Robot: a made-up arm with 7 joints.
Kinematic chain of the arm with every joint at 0, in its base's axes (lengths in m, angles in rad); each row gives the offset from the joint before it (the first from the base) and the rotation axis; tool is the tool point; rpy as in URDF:
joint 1: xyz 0 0 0.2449 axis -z
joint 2: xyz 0 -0.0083 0.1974 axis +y
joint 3: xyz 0 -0.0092 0.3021 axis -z
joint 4: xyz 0 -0.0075 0.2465 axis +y
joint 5: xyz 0 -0.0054 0.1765 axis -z
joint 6: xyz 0 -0.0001 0.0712 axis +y
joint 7: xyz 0 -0.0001 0.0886 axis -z
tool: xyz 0 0 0 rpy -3.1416 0 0
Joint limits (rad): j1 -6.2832..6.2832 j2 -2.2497..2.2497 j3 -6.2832..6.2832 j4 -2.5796..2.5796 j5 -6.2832..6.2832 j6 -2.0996..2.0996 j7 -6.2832..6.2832
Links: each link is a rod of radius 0.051 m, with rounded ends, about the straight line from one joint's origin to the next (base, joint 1, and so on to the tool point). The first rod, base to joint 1, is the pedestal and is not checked.
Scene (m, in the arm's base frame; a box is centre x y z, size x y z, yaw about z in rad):
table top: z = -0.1
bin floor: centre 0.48 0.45 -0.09 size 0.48 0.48 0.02 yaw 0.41
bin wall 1: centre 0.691 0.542 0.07 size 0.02 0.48 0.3 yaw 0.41
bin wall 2: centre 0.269 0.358 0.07 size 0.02 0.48 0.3 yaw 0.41
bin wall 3: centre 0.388 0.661 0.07 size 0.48 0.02 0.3 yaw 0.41
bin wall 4: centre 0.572 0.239 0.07 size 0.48 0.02 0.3 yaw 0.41
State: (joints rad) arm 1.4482 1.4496 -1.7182 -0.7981 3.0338 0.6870 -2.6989
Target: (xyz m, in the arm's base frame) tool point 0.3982 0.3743 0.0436
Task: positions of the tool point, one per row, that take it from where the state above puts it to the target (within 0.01 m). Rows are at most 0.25 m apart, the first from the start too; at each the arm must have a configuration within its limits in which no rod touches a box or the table.
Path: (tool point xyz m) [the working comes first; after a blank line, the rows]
Joints at the target: -0.7996 1.7306 -2.9980 -1.1823 2.7887 0.9068 -2.6989
Straight joint move there: touches bin wall 4.

1: 0.0189 -0.7588 0.4511
2: 0.2208 -0.6995 0.4262
3: 0.4003 -0.5806 0.4021
4: 0.5362 -0.4094 0.3821
5: 0.6100 -0.2021 0.3688
6: 0.6099 0.0166 0.3641
7: 0.5354 0.2179 0.3692
8: 0.3982 0.3743 0.3840
9: 0.4145 0.3897 0.2735
10: 0.4146 0.3899 0.1585
11: 0.3982 0.3743 0.0436

